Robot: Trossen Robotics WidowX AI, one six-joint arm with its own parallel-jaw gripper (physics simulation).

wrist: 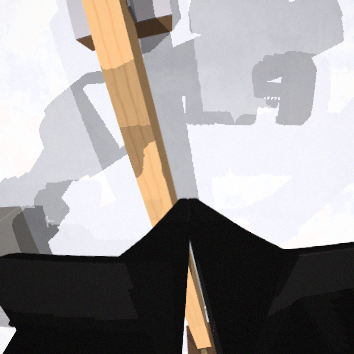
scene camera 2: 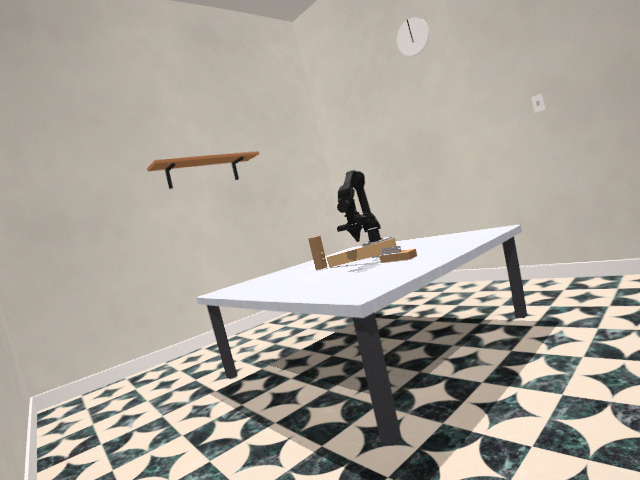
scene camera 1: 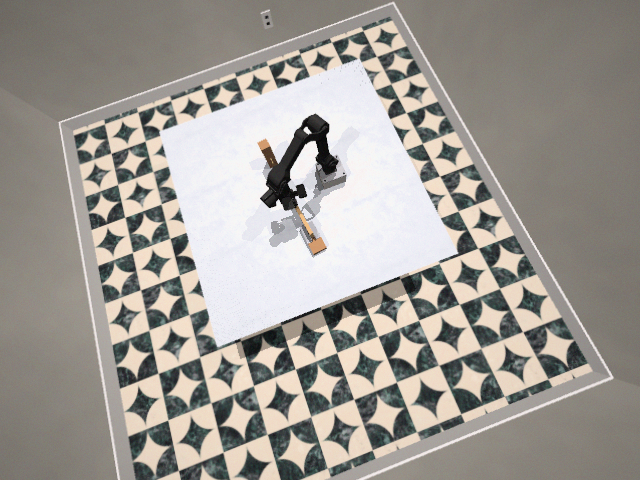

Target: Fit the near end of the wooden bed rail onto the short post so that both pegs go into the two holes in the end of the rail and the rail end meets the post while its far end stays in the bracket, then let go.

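Frame: origin at the arm's base, x back, y right, z up, level; centimetres.
Seen in the pictures: gripper, fingertip midpoint: (wrist: 187, 206) (scene camera 2: 358, 241); arm's base at its link origin: (scene camera 2: 375, 240) (scene camera 1: 329, 167).
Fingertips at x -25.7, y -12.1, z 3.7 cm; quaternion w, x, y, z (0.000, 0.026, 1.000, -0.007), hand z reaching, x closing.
Pixels of each thing's top centre, then the offset from my fingertips to it. "spot": a spot on its surface instead. Level surfaces: height alone.
- brown block at its top centre: (scene camera 2: 397, 252) (scene camera 1: 312, 237) dx +4.9, dy -19.1, dz -8.1 cm
- short post at a spot on its surface: (scene camera 1: 263, 145) spot: dx -2.5, dy +30.3, dz +6.4 cm
- white table at its surface level: dz -11.6 cm
The wooden rail (scene camera 1: 306, 225) (scene camera 2: 361, 251) (wrist: 112, 55) lies lengthwise, its far end at the bracket (scene camera 2: 391, 250) on a brown block (scene camera 1: 317, 246) (scene camera 2: 398, 257). The short post (scene camera 1: 263, 145) (scene camera 2: 316, 253) stands upright by the rail's near end. In scene camera 2 a narrow gap with peg detail shows between post and rail end; the wrist view shows a peg tip at that end, between the finger bodies. How deep the pegs sit cannot be told. My gripper (scene camera 1: 294, 205) (scene camera 2: 357, 240) (wrist: 187, 206) is shut and empty, just above the rail's middle stretch.
The arm's grey base (scene camera 1: 330, 178) (wrist: 10, 230) stands on the white table (scene camera 1: 392, 222) (scene camera 2: 289, 294), to one side of the rail. The black arm reaches over the rail and hides part of it in scene camera 1. A wall shelf (scene camera 2: 204, 160) is far behind.
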